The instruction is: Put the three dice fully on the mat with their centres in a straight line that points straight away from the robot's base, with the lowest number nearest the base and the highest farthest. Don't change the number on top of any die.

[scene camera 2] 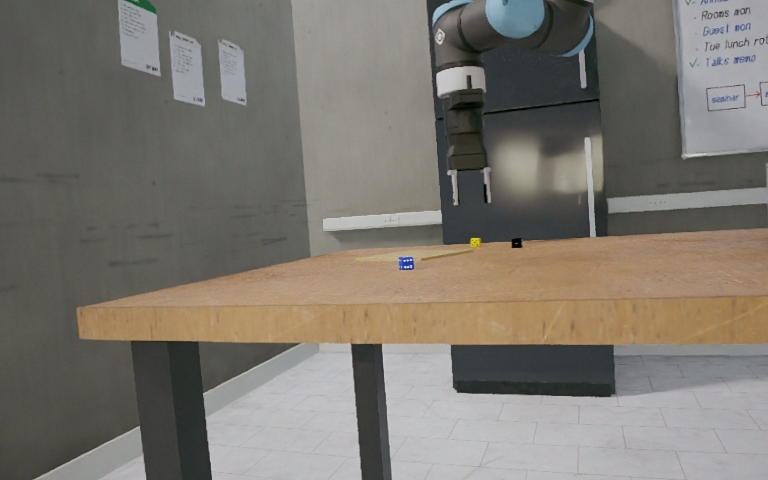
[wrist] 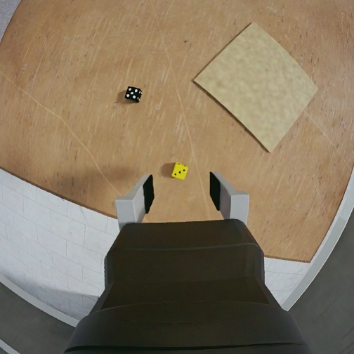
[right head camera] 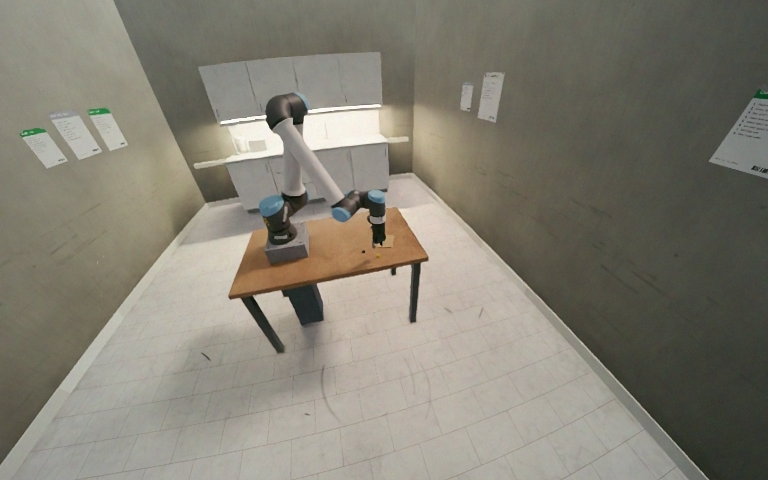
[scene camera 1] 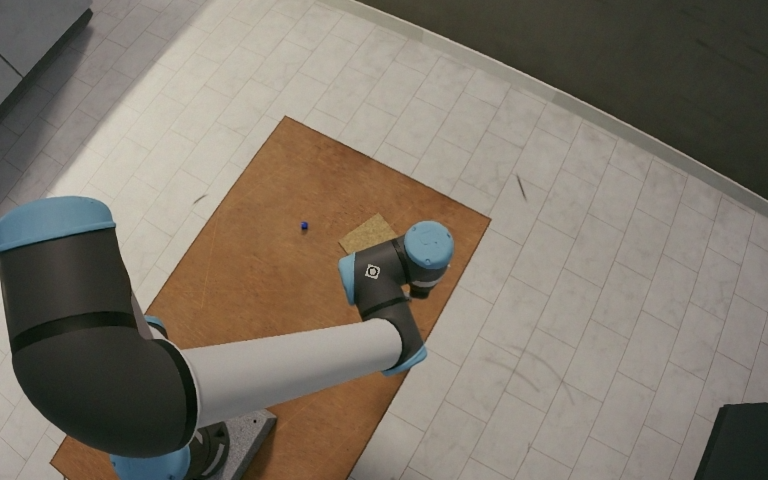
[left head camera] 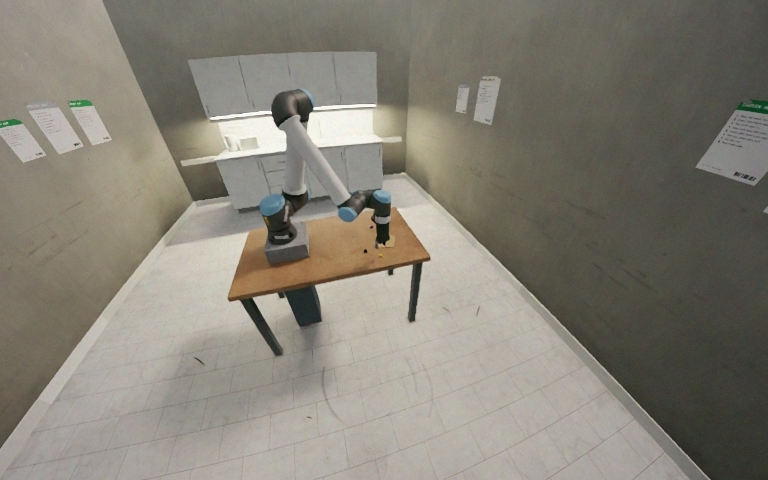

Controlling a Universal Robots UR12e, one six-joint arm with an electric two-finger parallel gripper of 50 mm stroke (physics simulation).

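Places are measured from the arm's base along level axes (x right, y ahead, z up), in centimetres.
Where they show: gripper, fingertip midpoint: (scene camera 2: 472, 204) (right head camera: 377, 246) (scene camera 1: 409, 288) (left head camera: 380, 246); arm's base at its link origin: (right head camera: 283, 235) (left head camera: 283, 235).
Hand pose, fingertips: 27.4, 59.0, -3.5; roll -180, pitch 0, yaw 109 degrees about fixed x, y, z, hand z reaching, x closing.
Observation:
Things, the pixels of their centre, and the offset from my fingertips, as dx, dy, dz. Level surfaces: height alone.
- yellow die at the middle of its body: (scene camera 2: 475, 242) +0.2, -0.1, -7.2
- black die at the middle of its body: (scene camera 2: 517, 243) -7.7, -8.4, -7.2
- blue die at the middle of its body: (scene camera 2: 406, 263) (scene camera 1: 304, 225) -34.8, +3.6, -7.2
- tan square mat at the middle of its body: (scene camera 2: 414, 255) (scene camera 1: 373, 245) (right head camera: 383, 240) (left head camera: 384, 240) -14.9, +7.7, -7.8
- wooden table at its surface level: dz -8.0
My gripper (scene camera 2: 471, 202) (wrist: 181, 184) is open and empty, pointing down above the table. The yellow die (scene camera 2: 475, 242) (wrist: 179, 171) lies on the table below the fingers; in the wrist view it shows between and slightly beyond the fingertips, its top seemingly a 3. The black die (scene camera 2: 516, 242) (wrist: 133, 94) lies on bare table, nearer the base, with a 5 on top. The blue die (scene camera 1: 304, 225) (scene camera 2: 406, 263) lies on the table on the mat's other side; its top number is too small to read. The tan square mat (scene camera 1: 368, 230) (wrist: 257, 85) bears no die.
The wooden table (left head camera: 334, 254) (scene camera 1: 254, 254) carries the robot's grey base block (left head camera: 287, 253) at one end. The yellow die lies close to a long table edge. My arm covers part of the mat and the other two dice in scene camera 1.

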